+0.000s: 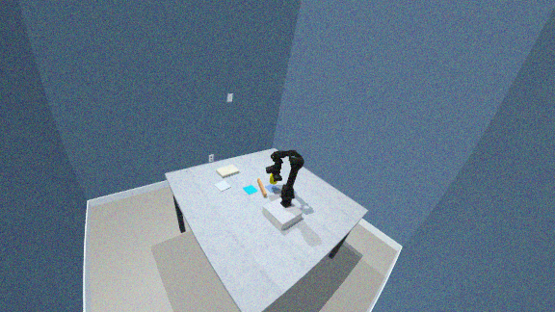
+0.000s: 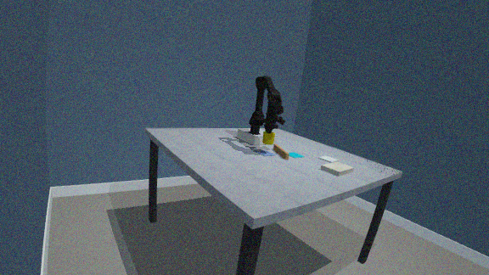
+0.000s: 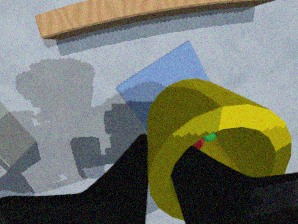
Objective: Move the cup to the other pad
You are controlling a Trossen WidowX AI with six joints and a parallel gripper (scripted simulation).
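Now: the brown wooden block 5 cm ahead of my gripper tip, 8 cm to the left of it and 9 cm below it. Also, from my gripper tip: white flat square (22 cm ahead, 36 cm to the left, 9 cm below); blue pad (2 cm ahead, 2 cm to the right, 11 cm below); yellow cup (2 cm ahead, 2 cm to the right).
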